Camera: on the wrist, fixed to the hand. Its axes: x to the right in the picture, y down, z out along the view.
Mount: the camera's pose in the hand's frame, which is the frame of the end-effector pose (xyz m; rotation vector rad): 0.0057 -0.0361 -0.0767 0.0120 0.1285 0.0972
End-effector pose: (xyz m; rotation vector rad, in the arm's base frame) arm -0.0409 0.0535 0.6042 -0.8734 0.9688 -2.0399
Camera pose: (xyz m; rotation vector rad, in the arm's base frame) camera -0.1159 0.0929 0.5979 -0.6822 1.0467 -2.0361
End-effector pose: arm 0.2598 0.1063 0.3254 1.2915 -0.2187 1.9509
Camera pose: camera 0.2287 0.1741 0.2847 1.1773 -0.2095 2.1122
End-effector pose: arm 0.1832 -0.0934 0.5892 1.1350 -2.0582 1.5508
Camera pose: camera 0.1915 -0.0290 0.6440 0.9259 -2.0484 1.6380
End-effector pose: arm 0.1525 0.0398 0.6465 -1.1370 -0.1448 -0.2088
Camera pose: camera 0.1501 -0.0451 0.6479 -1.1124 0.0230 -0.1937
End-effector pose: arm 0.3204 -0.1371 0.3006 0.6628 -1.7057 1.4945
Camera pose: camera 0.3613 -0.0680 0.3284 0.4851 -1.6521 1.5808
